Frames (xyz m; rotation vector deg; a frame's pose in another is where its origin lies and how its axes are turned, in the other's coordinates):
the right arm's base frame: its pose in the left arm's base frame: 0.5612 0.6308 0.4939 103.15 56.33 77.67
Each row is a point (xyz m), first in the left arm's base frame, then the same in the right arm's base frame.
Working: the left arm's base frame: its pose in the right arm's base frame: -0.8758 -0.2078 -0.3829 -103.15 -56.33 -77.67

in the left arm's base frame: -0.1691 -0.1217 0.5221
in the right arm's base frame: -0.7687 0.2686 -0.6614
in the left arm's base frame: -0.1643 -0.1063 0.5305
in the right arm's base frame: -0.7506 0.2690 -0.6598
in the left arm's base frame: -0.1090 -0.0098 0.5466
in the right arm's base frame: -0.6496 0.2448 -0.6168
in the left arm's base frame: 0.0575 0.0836 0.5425
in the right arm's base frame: -0.5411 0.2240 -0.4610
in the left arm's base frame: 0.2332 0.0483 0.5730
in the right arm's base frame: -0.5266 0.2976 -0.2955
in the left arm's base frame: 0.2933 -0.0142 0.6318
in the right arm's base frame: -0.5429 0.3889 -0.2467
